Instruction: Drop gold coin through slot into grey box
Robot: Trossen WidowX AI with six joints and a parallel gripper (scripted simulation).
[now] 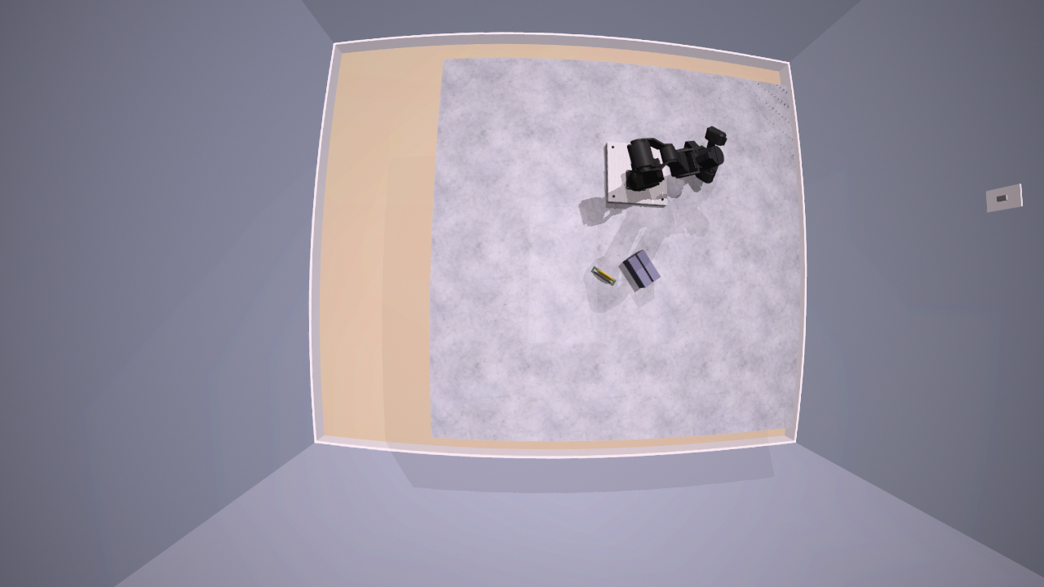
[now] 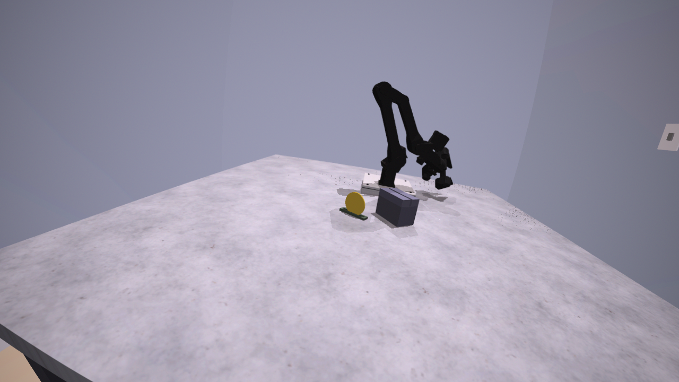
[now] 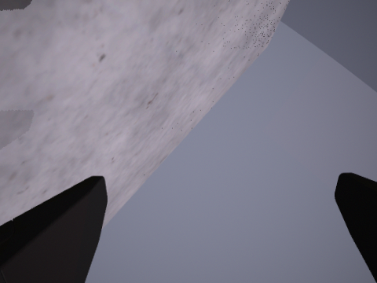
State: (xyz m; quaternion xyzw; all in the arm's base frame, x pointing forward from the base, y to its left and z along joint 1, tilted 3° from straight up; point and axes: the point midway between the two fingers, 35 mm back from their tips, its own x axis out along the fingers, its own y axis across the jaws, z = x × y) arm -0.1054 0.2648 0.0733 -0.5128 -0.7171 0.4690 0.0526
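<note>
Right now the gold coin is 430 mm ahead of my gripper tip, 390 mm to the right of it and 60 mm below it.
</note>
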